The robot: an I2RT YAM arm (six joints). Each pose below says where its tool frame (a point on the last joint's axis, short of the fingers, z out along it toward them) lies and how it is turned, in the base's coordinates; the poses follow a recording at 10 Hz.
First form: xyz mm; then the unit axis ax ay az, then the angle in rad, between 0 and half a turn.
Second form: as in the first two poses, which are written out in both.
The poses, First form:
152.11 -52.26 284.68 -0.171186 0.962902 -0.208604 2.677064
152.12 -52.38 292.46 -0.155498 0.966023 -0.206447 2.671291
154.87 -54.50 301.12 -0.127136 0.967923 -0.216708 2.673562
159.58 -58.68 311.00 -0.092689 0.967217 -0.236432 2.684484
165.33 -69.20 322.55 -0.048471 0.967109 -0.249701 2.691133
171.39 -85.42 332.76 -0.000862 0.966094 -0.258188 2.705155
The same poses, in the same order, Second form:
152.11 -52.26 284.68 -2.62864 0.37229 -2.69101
152.12 -52.38 292.46 -2.63712 0.38660 -2.72158
154.87 -54.50 301.12 -2.62704 0.39469 -2.77527
159.58 -58.68 311.00 -2.60115 0.39554 -2.83961
165.33 -69.20 322.55 -2.59096 0.40940 -2.92428
171.39 -85.42 332.76 -2.59334 0.42022 -3.02002

